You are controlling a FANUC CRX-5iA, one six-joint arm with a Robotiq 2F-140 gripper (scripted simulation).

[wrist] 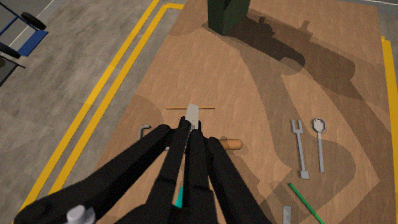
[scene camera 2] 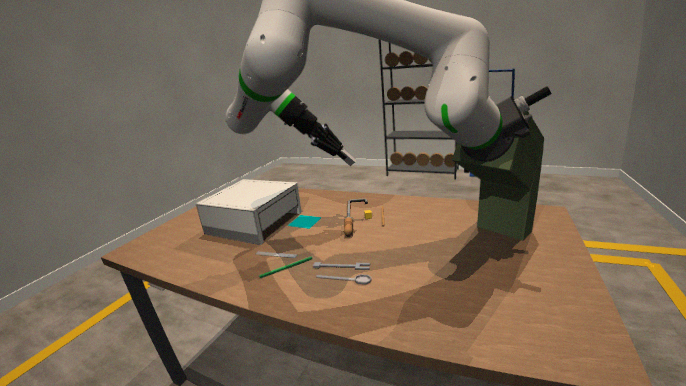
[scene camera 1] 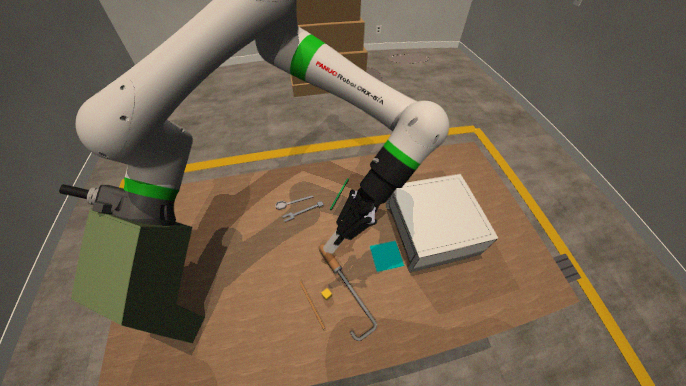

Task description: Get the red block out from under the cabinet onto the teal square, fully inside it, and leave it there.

Labels:
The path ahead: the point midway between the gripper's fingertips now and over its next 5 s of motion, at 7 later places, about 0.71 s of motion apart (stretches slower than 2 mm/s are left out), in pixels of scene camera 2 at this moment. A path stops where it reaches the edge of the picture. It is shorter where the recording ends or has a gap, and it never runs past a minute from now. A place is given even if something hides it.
My gripper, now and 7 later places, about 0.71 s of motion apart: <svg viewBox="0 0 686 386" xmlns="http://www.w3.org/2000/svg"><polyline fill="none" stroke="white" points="353,163 345,186 344,187 344,186 345,195 347,211 347,217 347,221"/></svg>

